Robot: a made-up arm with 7 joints. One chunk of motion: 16 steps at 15 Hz.
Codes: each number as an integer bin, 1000 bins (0 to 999) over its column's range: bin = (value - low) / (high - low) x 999, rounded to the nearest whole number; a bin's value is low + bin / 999 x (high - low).
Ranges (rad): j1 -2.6..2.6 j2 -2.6..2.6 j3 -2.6..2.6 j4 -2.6..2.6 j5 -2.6..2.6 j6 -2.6..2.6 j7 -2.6..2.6
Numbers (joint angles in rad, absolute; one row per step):
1: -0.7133 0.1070 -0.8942 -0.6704 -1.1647 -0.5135 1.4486
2: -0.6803 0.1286 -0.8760 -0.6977 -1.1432 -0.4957 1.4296
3: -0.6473 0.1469 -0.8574 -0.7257 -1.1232 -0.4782 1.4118
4: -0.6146 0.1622 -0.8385 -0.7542 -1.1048 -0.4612 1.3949
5: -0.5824 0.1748 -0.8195 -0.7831 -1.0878 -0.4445 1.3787
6: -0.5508 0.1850 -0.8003 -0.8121 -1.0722 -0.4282 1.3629
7: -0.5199 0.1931 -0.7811 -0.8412 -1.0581 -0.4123 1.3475
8: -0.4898 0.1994 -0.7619 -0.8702 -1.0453 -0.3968 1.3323
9: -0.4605 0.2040 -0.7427 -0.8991 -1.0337 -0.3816 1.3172
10: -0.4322 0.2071 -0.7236 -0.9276 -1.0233 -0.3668 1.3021
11: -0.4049 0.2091 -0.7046 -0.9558 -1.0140 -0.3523 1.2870
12: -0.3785 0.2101 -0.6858 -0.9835 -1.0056 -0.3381 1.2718
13: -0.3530 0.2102 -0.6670 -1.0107 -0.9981 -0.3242 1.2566
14: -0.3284 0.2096 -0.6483 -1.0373 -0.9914 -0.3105 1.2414
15: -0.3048 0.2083 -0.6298 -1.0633 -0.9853 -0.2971 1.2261
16: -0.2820 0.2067 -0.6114 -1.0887 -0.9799 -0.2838 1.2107
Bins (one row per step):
1: 362 520 328 371 276 401 778
2: 369 524 331 365 280 404 774
3: 375 528 335 360 284 408 771
4: 381 531 338 355 287 411 767
5: 388 533 342 349 291 414 764
6: 394 535 346 343 294 417 761
7: 400 537 349 338 296 420 758
8: 405 538 353 332 299 423 755
9: 411 539 357 327 301 426 753
10: 416 539 360 321 303 429 750
11: 422 540 364 316 305 432 747
12: 427 540 368 311 306 435 744
13: 432 540 371 305 308 437 741
14: 436 540 375 300 309 440 738
15: 441 540 379 295 310 442 735
16: 445 539 382 290 311 445 732

